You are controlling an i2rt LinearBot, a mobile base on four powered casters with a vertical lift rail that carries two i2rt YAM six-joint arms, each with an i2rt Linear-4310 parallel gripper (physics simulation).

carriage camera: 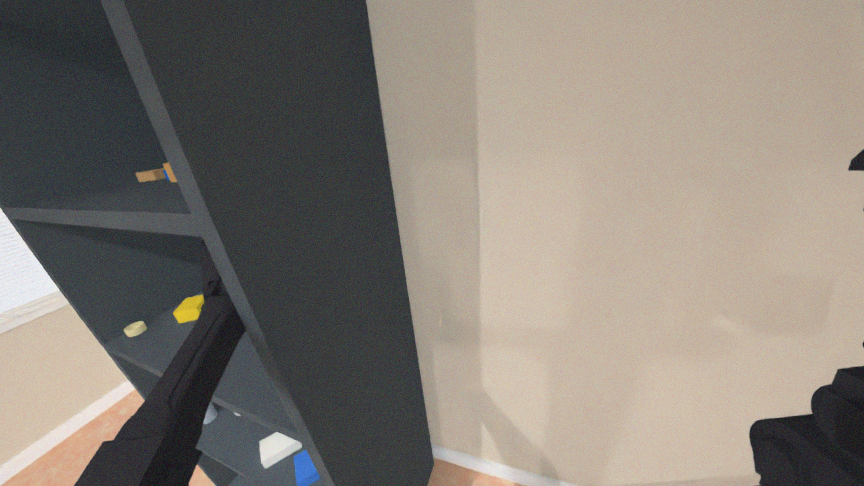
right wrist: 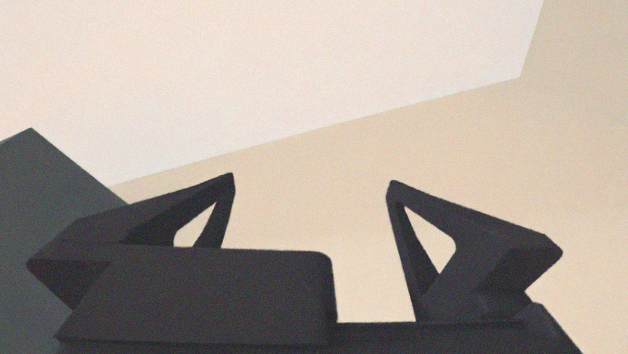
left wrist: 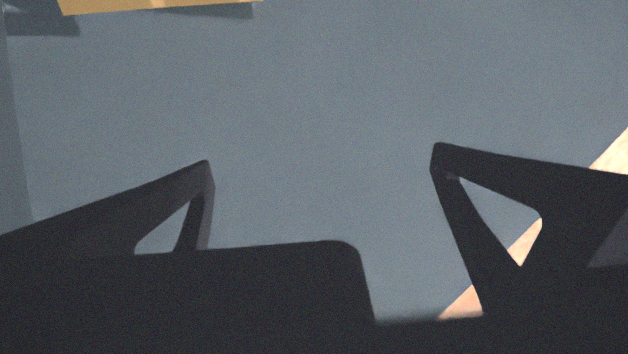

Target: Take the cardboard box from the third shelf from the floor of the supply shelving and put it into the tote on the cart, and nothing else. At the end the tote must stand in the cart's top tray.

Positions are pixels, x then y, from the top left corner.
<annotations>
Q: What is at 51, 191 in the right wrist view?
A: A dark grey supply shelving.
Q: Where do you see a dark grey supply shelving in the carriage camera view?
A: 272, 125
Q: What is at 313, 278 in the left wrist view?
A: My left gripper.
</annotations>
